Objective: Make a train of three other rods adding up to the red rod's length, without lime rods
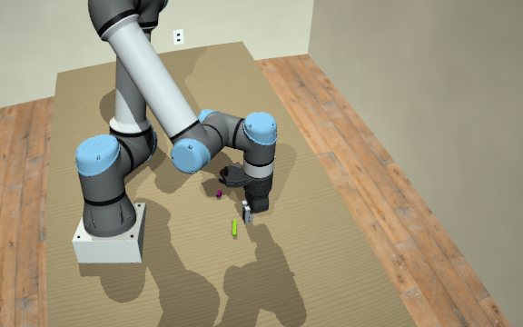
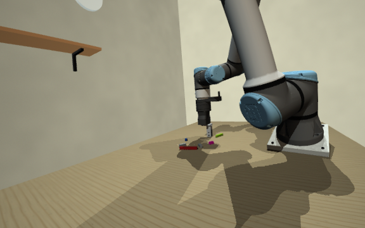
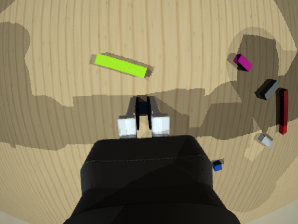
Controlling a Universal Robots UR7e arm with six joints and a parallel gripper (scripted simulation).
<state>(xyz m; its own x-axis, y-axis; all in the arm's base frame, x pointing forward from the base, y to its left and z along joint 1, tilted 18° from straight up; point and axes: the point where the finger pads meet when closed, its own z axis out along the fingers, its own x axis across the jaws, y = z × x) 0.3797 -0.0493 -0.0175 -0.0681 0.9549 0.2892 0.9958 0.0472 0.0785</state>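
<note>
Right now my hand is 40 mm past the lime rod, 20 mm to the left of it and 10 mm above it. Round my hand: magenta rod: 60 mm behind, 110 mm to the left, 10 mm below; then red rod: 210 mm to the left, 10 mm below.
</note>
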